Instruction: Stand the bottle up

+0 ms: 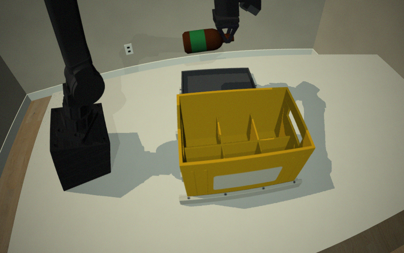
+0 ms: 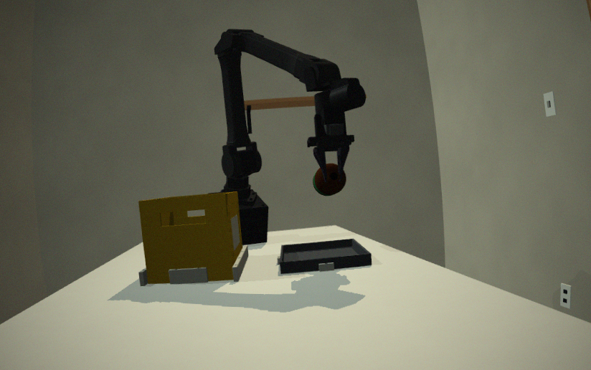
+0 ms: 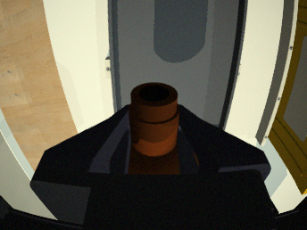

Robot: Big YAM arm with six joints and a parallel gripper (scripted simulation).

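Now: the bottle 50 mm behind my hand and 10 mm to the right of it. The rest, counted from my hand: tray 20 mm behind, 40 mm to the right, 180 mm below; yellow crate 30 mm ahead, 320 mm to the right, 100 mm below.
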